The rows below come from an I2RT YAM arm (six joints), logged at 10 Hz.
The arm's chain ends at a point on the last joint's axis. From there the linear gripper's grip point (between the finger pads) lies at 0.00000 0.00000 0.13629 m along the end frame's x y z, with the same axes.
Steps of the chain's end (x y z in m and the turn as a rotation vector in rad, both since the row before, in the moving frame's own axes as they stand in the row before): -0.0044 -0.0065 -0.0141 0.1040 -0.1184 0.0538; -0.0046 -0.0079 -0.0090 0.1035 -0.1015 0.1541; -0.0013 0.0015 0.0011 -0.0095 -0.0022 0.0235; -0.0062 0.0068 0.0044 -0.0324 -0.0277 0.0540; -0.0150 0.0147 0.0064 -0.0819 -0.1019 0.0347
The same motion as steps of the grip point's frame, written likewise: -0.0201 -0.0210 -0.0158 0.1040 -0.1184 0.0538; -0.0172 -0.0230 -0.0104 0.1035 -0.1015 0.1541; -0.0016 0.0028 0.0011 -0.0095 -0.0022 0.0235; -0.0101 0.0111 0.0043 -0.0324 -0.0277 0.0540; -0.0290 0.0256 0.0052 -0.0819 -0.1019 0.0347
